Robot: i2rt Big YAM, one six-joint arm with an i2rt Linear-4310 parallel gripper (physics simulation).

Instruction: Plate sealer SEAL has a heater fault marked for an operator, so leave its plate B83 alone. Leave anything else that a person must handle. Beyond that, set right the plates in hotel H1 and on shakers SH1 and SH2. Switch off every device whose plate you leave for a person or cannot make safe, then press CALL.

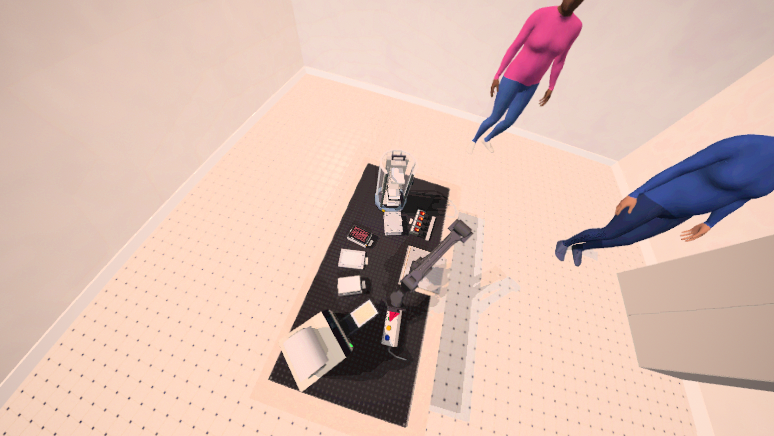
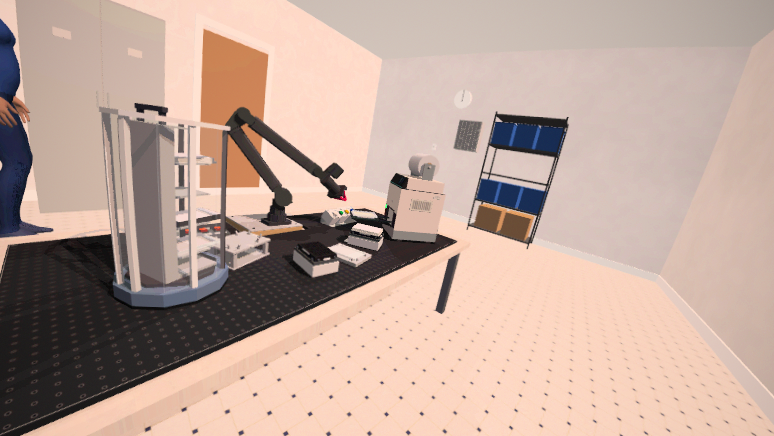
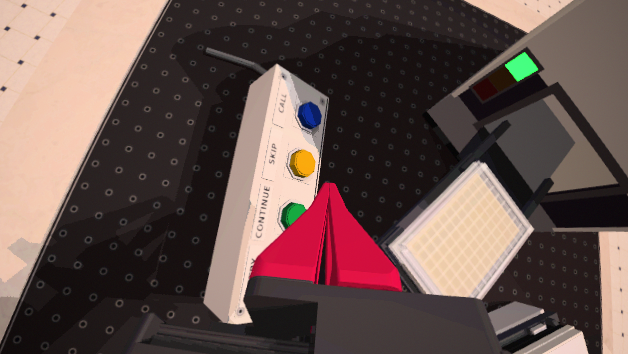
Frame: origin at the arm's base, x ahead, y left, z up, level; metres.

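Where they show: gripper, fingertip midpoint: (image 1: pixel 389 320) (image 2: pixel 345 200) (image 3: pixel 328 190); arm's base, origin of the base link: (image 2: pixel 276 222).
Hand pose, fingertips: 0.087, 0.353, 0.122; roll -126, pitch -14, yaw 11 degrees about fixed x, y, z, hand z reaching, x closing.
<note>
Each offset is from my fingertips to the top centre of the thing, as dx, dy, dz. "*": to the spot under its first point.
My gripper (image 1: pixel 393 315) (image 2: pixel 342 196) (image 3: pixel 328 190) is shut and empty, its red tips above the button box {-0.033, +0.005, -0.055} (image 1: pixel 395 336) (image 2: pixel 330 218) (image 3: pixel 231 215), beside the green CONTINUE button {-0.007, -0.016, -0.064} (image 3: pixel 292 214). The yellow SKIP button {-0.015, +0.033, -0.064} (image 3: pixel 302 163) and blue CALL button {-0.022, +0.083, -0.064} (image 3: pixel 309 115) lie beyond; a fourth label is partly hidden. The plate sealer {+0.298, +0.220, +0.317} (image 1: pixel 338 360) (image 2: pixel 417 216) shows a green lamp {+0.152, +0.174, +0.006} (image 3: pixel 521 66); a cream-welled plate {+0.144, +0.008, -0.034} (image 1: pixel 363 313) (image 3: pixel 465 235) sits on its tray. The hotel {+0.250, -0.830, +0.309} (image 2: pixel 146 200) holds several plates. A dark plate {+0.356, -0.445, -0.069} (image 1: pixel 359 233) (image 2: pixel 316 251) and a white plate {+0.287, -0.113, -0.056} (image 2: pixel 367 229) sit on blocks. Shaker labels are unreadable.
A flat white unit {+0.344, -0.281, -0.115} (image 1: pixel 352 258) (image 2: pixel 350 253) lies between the blocks. A switch bank {* -0.016, -0.691, -0.089} (image 1: pixel 419 222) with several orange-red lights and a white stand (image 1: pixel 392 223) (image 2: pixel 243 251) are near the hotel. One person in pink (image 1: pixel 536 48) and one in blue (image 1: pixel 704 178) stand off the table.
</note>
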